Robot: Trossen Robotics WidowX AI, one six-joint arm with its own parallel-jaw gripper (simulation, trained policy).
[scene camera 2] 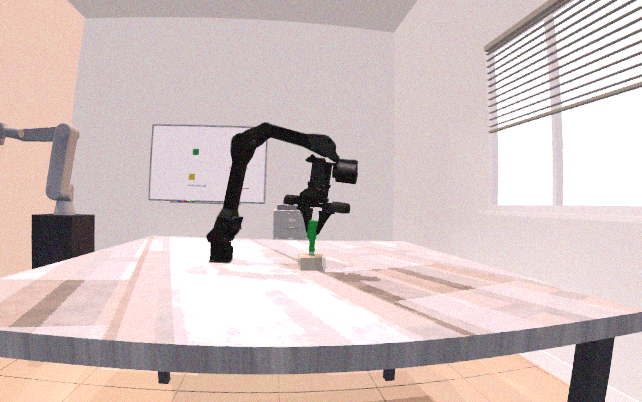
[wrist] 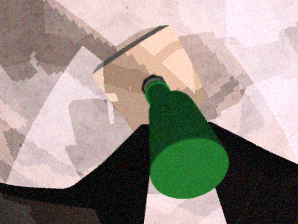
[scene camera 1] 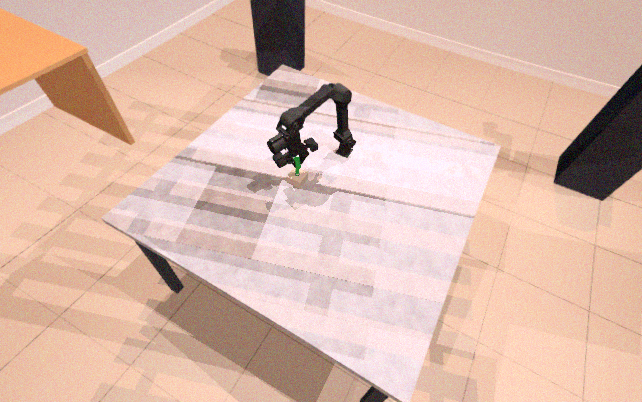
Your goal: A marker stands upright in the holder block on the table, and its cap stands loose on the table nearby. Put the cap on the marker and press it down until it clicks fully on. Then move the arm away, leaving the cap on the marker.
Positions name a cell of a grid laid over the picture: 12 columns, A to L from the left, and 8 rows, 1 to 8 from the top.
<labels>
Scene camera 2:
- my gripper: F5
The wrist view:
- my gripper: H5
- green cap: H6
</labels>
